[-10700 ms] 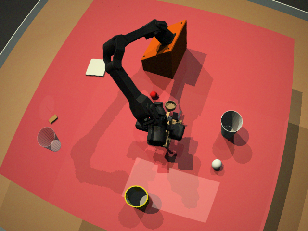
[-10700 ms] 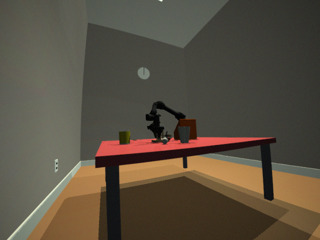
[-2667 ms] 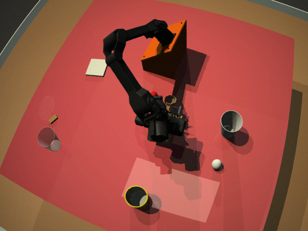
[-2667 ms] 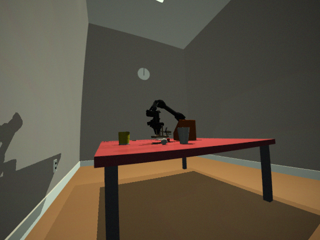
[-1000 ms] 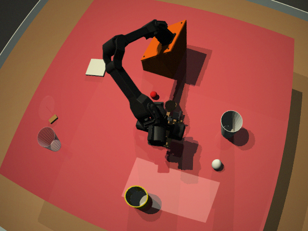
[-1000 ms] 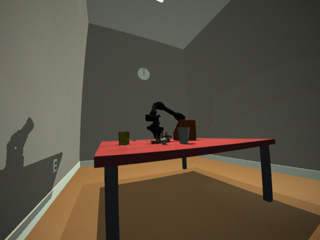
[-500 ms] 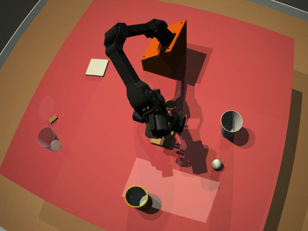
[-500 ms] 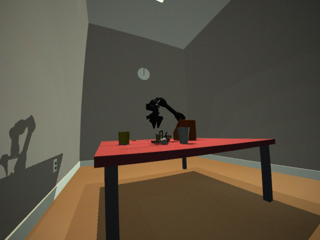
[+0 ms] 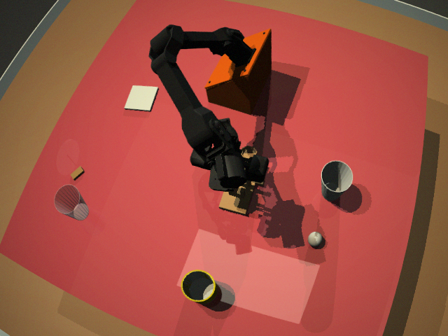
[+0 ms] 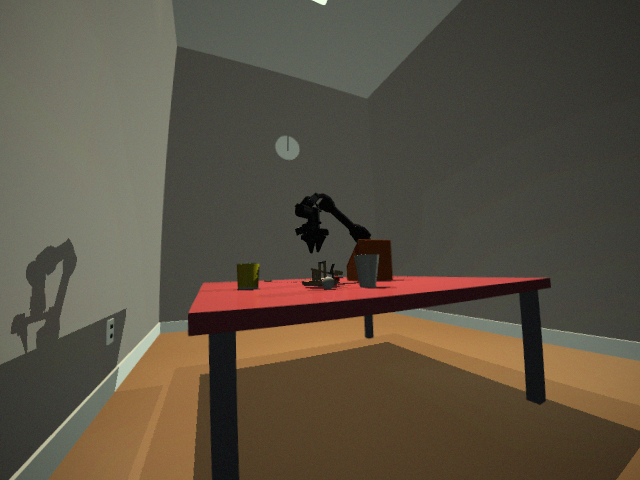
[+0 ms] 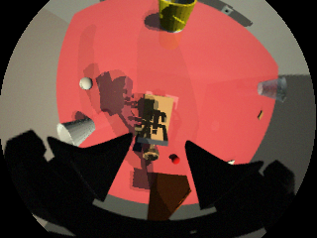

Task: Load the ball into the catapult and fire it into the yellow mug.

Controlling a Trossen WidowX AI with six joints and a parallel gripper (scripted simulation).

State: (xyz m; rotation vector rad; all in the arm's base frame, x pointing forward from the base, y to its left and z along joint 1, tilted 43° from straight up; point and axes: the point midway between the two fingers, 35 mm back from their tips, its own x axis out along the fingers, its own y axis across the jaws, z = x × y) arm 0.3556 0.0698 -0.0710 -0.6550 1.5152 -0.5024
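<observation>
My gripper tip is now 160 mm past the red ball, 130 mm above it and 100 mm to the left of it. From my gripper tip the other things lie so: white ball: 270 mm to the left, 130 mm below, 50 mm ahead; then wooden catapult: 90 mm below, 60 mm behind, 20 mm to the left; then yellow mug: 300 mm ahead, 120 mm below, 30 mm to the left.
</observation>
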